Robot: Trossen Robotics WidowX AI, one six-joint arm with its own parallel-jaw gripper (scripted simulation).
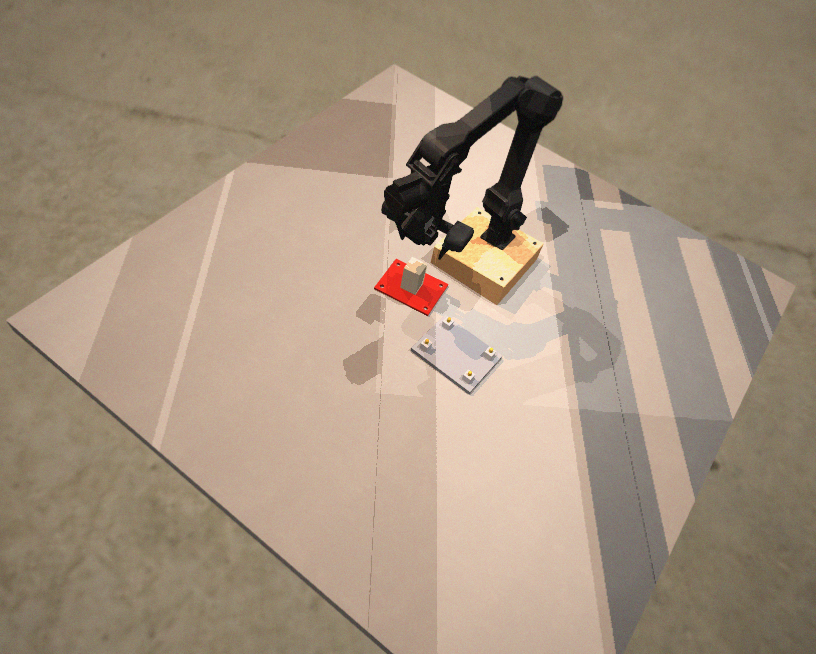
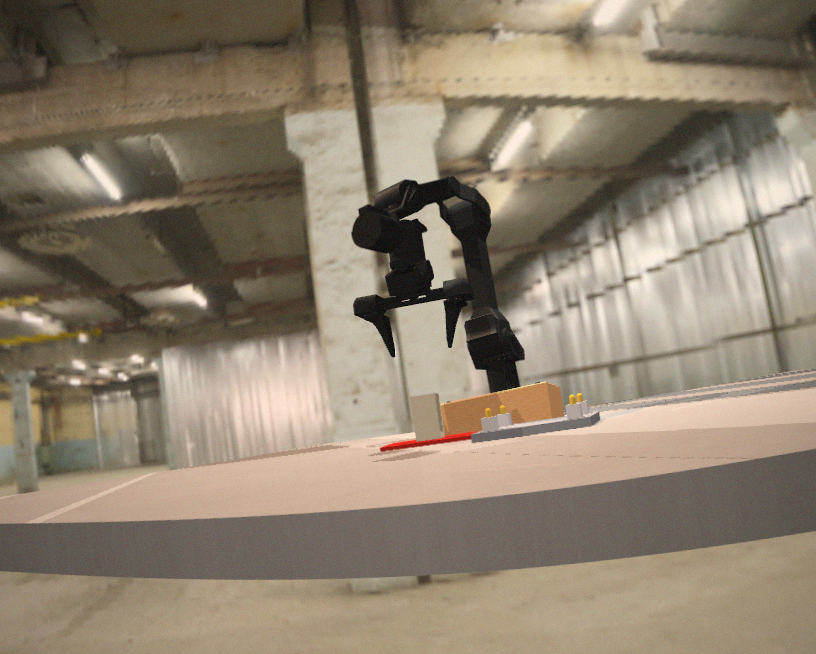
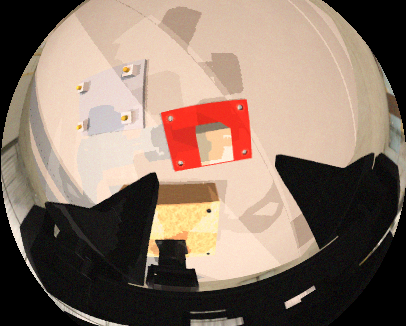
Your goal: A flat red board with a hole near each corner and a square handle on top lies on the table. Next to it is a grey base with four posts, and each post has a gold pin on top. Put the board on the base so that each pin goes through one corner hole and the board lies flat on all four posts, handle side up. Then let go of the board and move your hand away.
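Note:
My gripper: open, empty, holding nothing, visible in image 1 and image 3. Red board, present. Grey base, present.

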